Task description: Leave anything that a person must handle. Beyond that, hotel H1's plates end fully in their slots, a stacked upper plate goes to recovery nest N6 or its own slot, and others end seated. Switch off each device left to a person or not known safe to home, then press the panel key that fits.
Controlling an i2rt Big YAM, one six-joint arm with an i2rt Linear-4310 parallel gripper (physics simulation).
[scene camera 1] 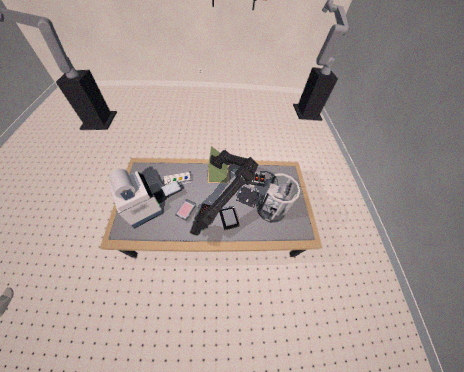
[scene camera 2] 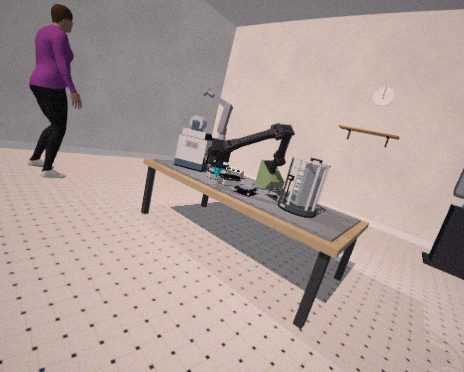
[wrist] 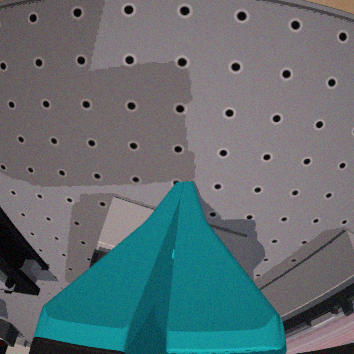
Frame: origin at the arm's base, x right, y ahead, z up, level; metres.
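Where they show: gripper, between the fingertips: (scene camera 2: pixel 216 177) (wrist: pixel 185 192); arm's base, origin of its link: (scene camera 1: pixel 215 162) (scene camera 2: pixel 269 167).
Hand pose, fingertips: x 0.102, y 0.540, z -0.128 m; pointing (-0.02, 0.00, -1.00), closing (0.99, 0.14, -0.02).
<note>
Things, the pixels of their top centre, and the offset from my fingertips. "spot": a spot on its surface instead.
- low holder with a pink plate, centre of its top: (wrist: pixel 327 348) (scene camera 1: pixel 185 209) dx +0.132, dy -0.154, dz +0.022 m
- black-framed nest, a spot on its surface: (scene camera 1: pixel 230 218) spot: dx -0.219, dy -0.086, dz -0.004 m
- pale-topped block, a spot on its surface: (wrist: pixel 124 219) spot: dx -0.036, dy -0.052, dz -0.028 m
- white key panel, centre of its top: (scene camera 1: pixel 176 175) (scene camera 2: pixel 232 166) dx +0.233, dy -0.466, dz +0.037 m
- round caged rack, a spot on its surface: (scene camera 2: pixel 296 208) spot: dx -0.613, dy -0.075, dz -0.007 m
My gripper (scene camera 2: pixel 217 173) (wrist: pixel 185 192) is shut, its teal fingers together with nothing between them. It hangs low near the table's front, between a low holder with a pink plate (scene camera 1: pixel 186 209) (wrist: pixel 332 330) and a black-framed nest (scene camera 1: pixel 230 218). A pale-topped block (wrist: pixel 124 219) is partly hidden behind the fingers in the wrist view. A white key panel (scene camera 1: pixel 177 178) (scene camera 2: pixel 235 172) with coloured keys lies at the back left. A round caged rack (scene camera 1: pixel 272 218) (scene camera 2: pixel 296 208) stands at the right. Plate seating and slot labels are too small to read.
A white device (scene camera 1: pixel 134 199) (scene camera 2: pixel 192 149) stands at the left, a green wedge (scene camera 1: pixel 217 172) (scene camera 2: pixel 268 176) at the back. A dark low unit (scene camera 1: pixel 247 196) (scene camera 2: pixel 245 190) lies left of the rack. A person (scene camera 2: pixel 51 60) stands beyond the table (scene camera 1: pixel 215 245) (scene camera 2: pixel 235 204).
</note>
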